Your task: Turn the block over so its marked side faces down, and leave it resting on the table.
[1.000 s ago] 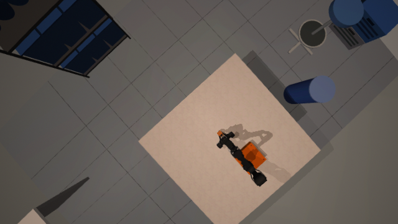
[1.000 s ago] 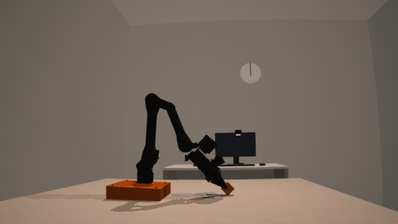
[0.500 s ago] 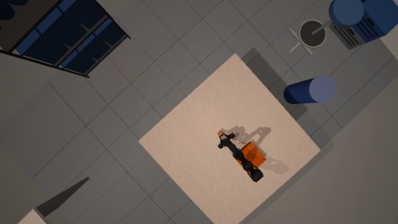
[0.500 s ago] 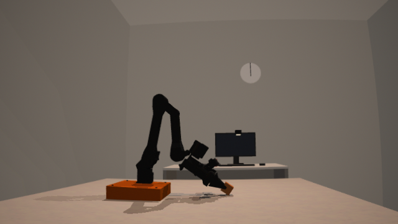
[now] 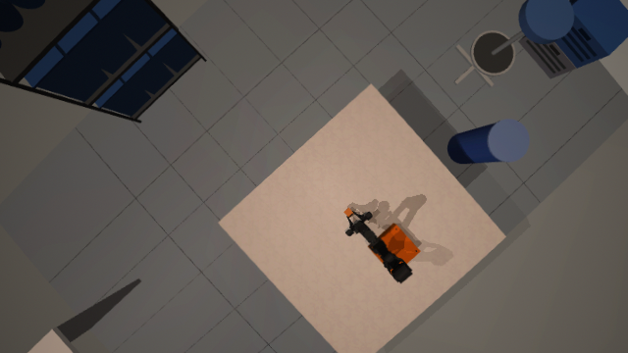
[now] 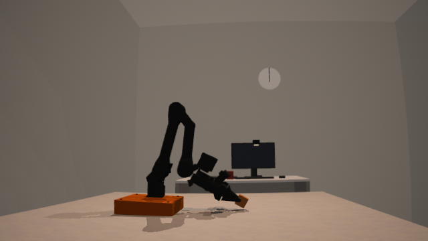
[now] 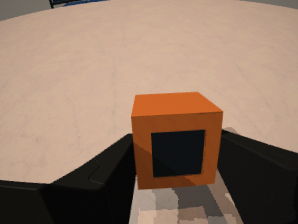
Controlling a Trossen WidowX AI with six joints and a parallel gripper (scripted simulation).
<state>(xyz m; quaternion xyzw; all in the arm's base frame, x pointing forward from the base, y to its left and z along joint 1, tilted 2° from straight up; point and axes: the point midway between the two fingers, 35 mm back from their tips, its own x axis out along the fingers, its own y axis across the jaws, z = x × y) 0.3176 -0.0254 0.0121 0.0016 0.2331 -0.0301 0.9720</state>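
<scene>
My gripper tip is right at the block.
</scene>
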